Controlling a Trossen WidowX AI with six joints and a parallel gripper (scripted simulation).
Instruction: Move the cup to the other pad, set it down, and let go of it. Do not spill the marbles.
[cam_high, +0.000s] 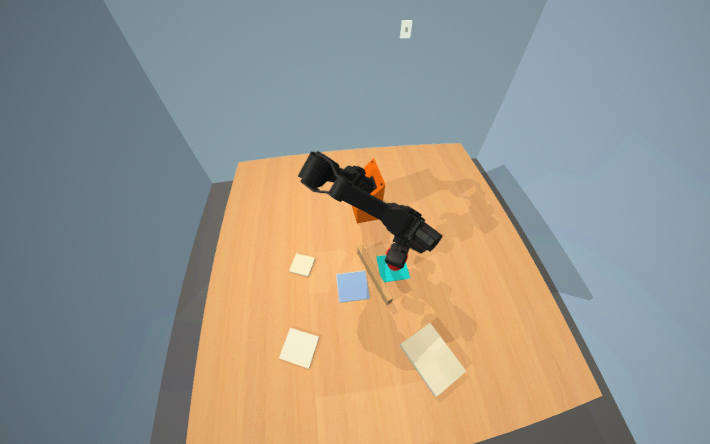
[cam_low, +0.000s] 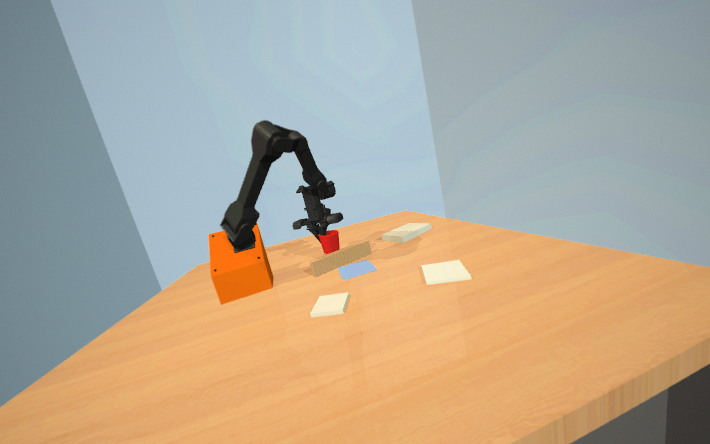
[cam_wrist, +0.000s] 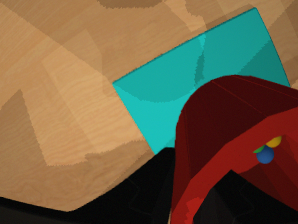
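Right now my gripper tip is 100 mm to the left of the low wooden wall, 50 mm above it and 40 mm short of it. Also, from my gripper tip: red cup (20 mm to the right, 20 mm ahead); blue pad (180 mm to the right, 80 mm below, 60 mm ahead).
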